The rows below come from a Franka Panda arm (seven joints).
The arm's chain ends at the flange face. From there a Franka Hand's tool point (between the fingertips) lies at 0.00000 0.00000 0.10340 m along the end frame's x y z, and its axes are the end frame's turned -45 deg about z.
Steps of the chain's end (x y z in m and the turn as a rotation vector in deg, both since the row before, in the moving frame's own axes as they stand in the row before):
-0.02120, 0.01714, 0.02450, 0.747, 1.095, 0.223
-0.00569, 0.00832, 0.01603, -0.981, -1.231, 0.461
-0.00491, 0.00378, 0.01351, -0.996, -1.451, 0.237
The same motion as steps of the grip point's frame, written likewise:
-0.02476, -0.00242, 0.02447, -0.246, 1.302, 0.223
-0.01273, 0.00153, 0.01599, 0.177, -1.564, 0.461
-0.00927, -0.00139, 0.01346, 0.322, -1.730, 0.237

